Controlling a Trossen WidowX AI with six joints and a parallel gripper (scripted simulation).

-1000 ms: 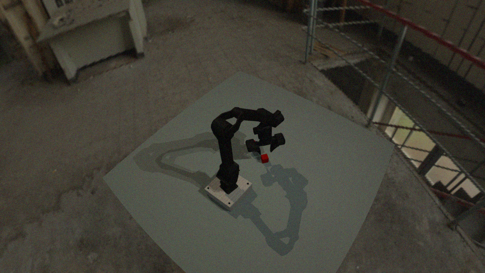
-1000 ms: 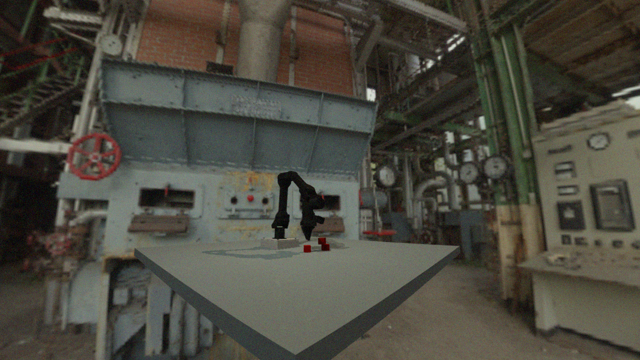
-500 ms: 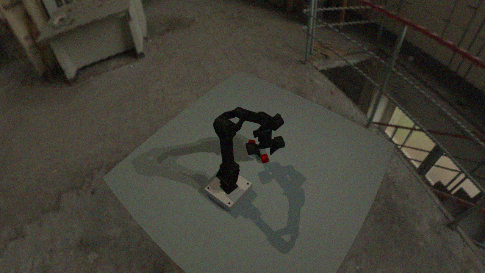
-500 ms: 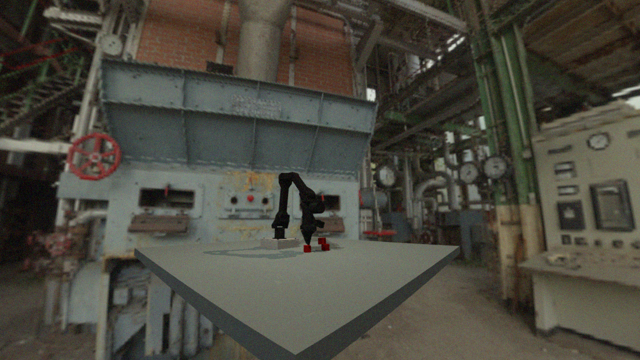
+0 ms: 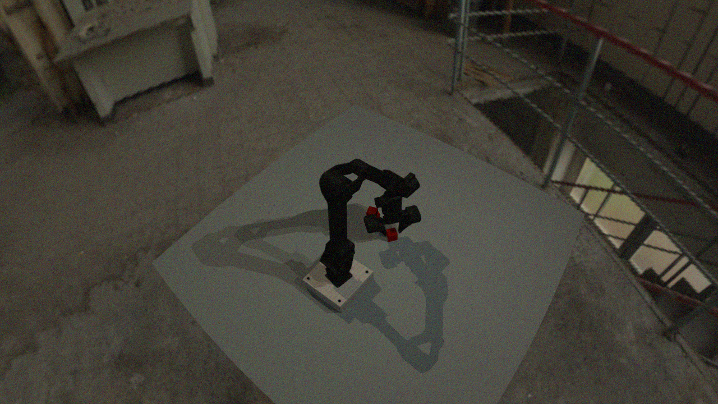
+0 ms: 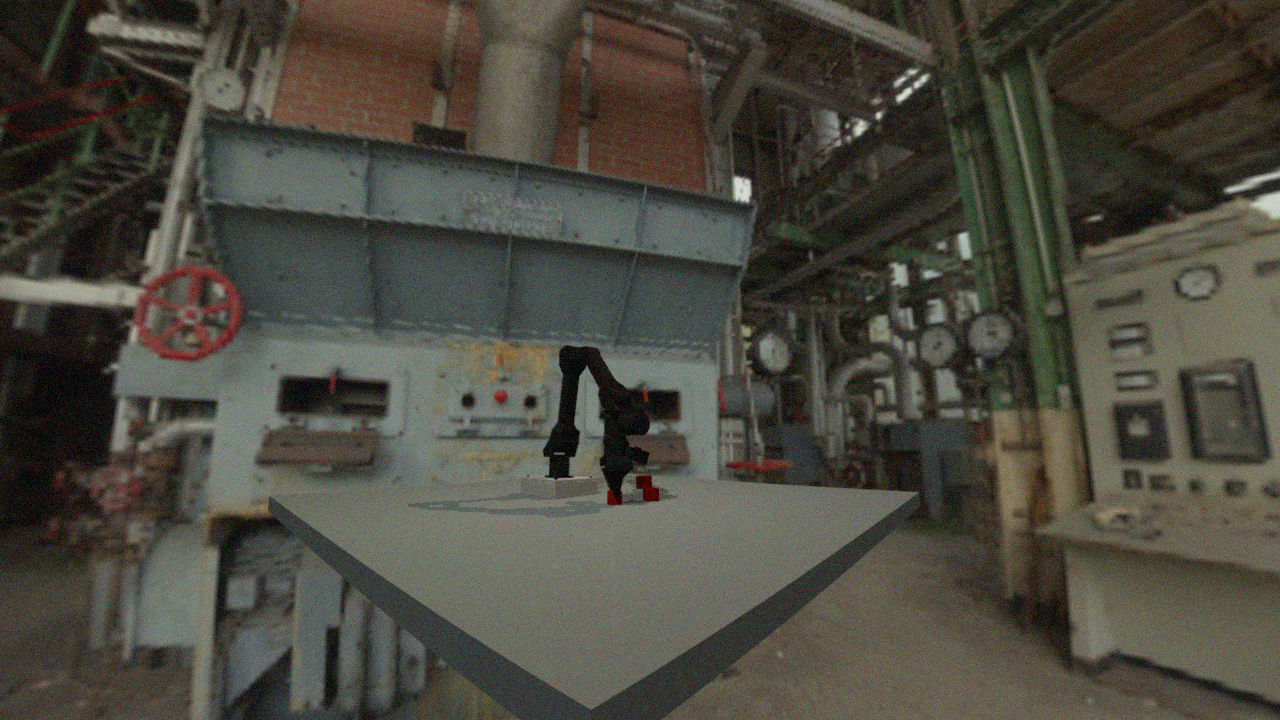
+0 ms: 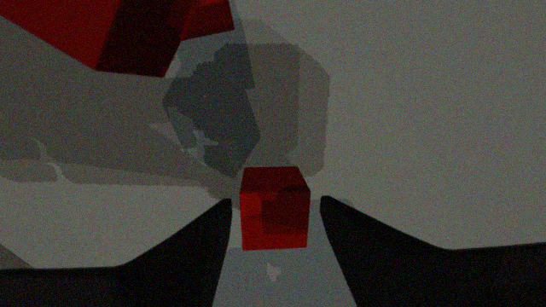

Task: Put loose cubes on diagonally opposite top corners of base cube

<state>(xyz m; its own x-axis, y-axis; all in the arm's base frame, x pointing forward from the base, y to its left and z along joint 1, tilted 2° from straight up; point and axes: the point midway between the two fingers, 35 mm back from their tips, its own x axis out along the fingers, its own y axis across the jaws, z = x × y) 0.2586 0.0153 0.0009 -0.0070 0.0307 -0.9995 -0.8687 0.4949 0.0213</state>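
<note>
My gripper tip is 110 mm to the right of the base cube and 20 mm short of it.
</note>
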